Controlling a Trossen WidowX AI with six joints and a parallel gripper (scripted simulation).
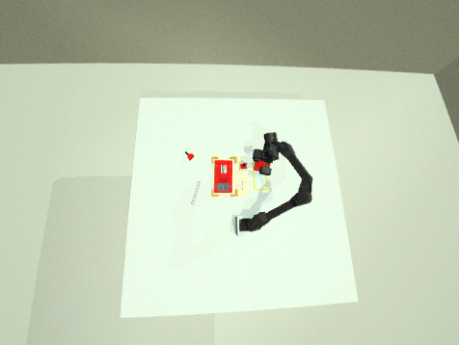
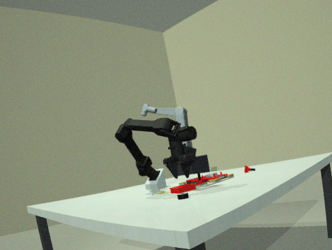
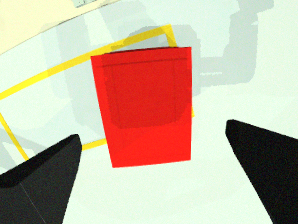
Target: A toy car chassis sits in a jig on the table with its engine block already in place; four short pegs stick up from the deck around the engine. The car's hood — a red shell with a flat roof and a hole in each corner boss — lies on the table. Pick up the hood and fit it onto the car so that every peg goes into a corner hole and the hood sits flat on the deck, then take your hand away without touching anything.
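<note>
Right now my gripper tip is 40 mm above the red hood. The rest, counted from my gripper tip: grey wheel-like piece 150 mm ahead, 160 mm to the right, 50 mm below.
</note>
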